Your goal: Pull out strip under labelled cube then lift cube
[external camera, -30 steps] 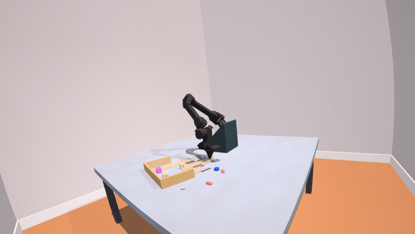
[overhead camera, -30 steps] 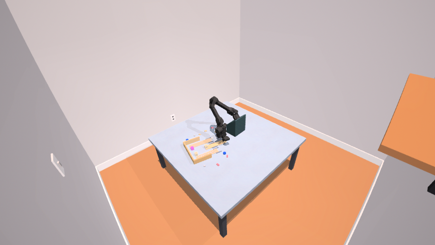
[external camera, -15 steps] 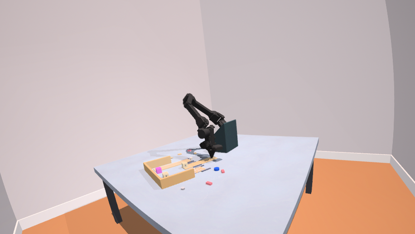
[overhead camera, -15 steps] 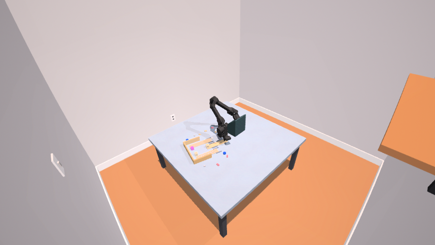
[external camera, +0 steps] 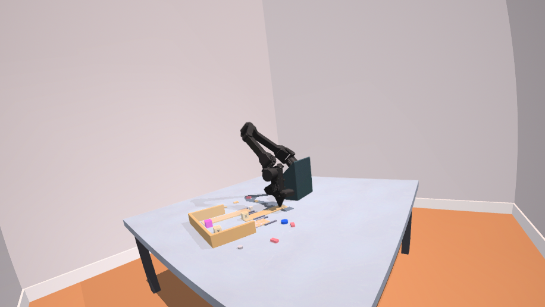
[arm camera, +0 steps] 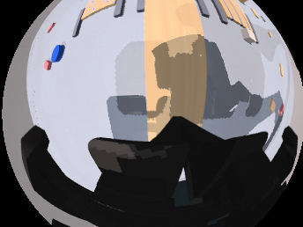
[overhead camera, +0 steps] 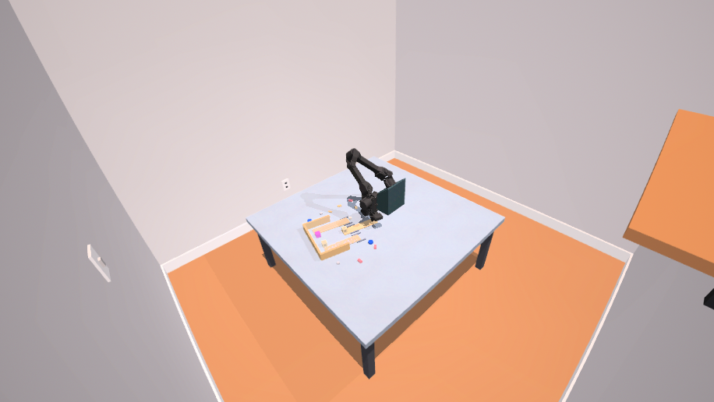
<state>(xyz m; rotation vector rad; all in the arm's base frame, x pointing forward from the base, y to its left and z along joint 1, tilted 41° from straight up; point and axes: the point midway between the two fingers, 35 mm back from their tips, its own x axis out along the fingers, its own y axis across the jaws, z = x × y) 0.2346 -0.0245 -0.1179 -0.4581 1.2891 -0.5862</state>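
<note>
Now: gripper tip 10 cm short of the strip and 1 cm to the left of it.
</note>
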